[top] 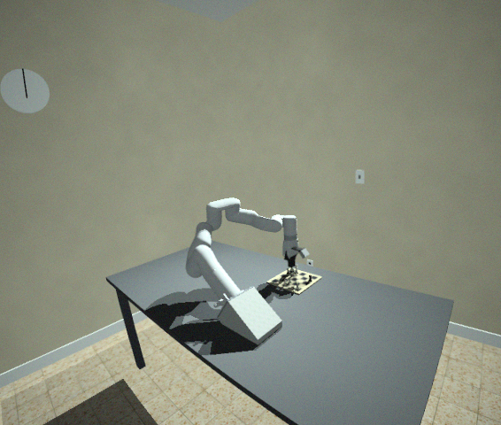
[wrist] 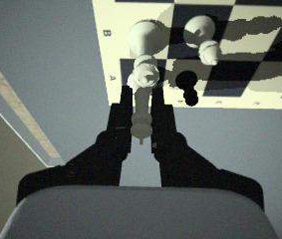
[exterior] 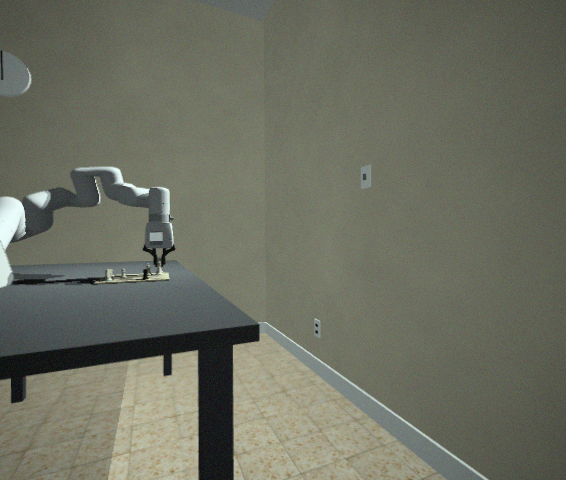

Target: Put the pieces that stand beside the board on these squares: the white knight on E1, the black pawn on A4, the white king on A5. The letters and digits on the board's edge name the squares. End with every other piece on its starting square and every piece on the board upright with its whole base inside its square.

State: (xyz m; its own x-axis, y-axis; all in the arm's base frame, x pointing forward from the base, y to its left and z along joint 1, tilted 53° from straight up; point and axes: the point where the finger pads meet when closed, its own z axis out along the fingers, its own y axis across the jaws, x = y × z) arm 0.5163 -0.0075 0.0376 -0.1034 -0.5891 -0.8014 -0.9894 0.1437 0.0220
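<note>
The white king lies 1 cm below my hand. Also, from my hand: black pawn: 4 cm below, 4 cm behind; then white knight: 17 cm behind, 13 cm to the right, 3 cm below; then chessboard: 8 cm behind, 7 cm to the right, 5 cm below.
</note>
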